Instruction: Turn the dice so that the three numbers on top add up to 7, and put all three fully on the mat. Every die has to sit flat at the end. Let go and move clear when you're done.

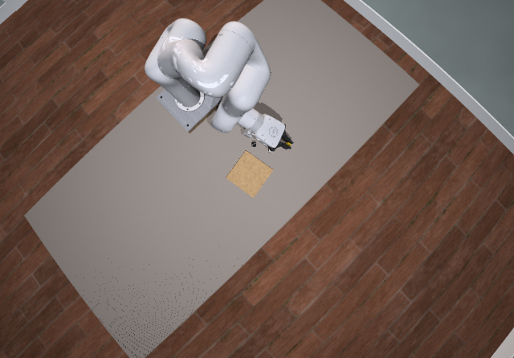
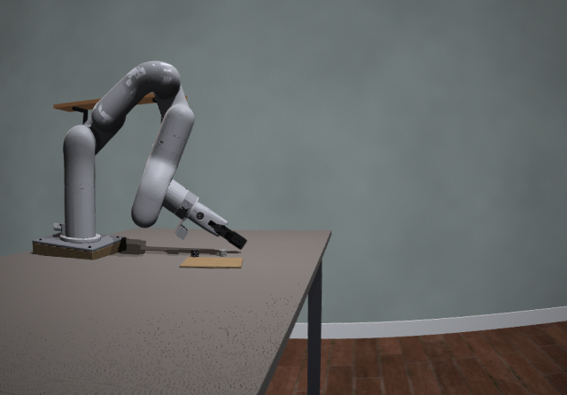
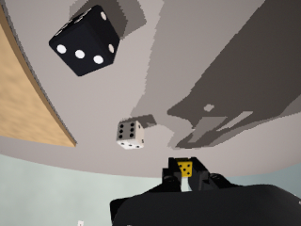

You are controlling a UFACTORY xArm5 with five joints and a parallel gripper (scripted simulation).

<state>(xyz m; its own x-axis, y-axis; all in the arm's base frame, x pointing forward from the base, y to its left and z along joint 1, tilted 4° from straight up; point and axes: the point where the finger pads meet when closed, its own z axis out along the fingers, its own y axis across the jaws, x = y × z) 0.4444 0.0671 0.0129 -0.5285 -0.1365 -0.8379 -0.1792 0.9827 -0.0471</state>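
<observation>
Right now the white die is 4 cm behind my hand, 6 cm to the right of it and 3 cm below it. From my hand the other things lie so: black die: 11 cm behind, 8 cm to the right, 3 cm below; then yellow die: 1 cm ahead, 1 cm below; then tan mat: 5 cm behind, 18 cm to the right, 3 cm below.
</observation>
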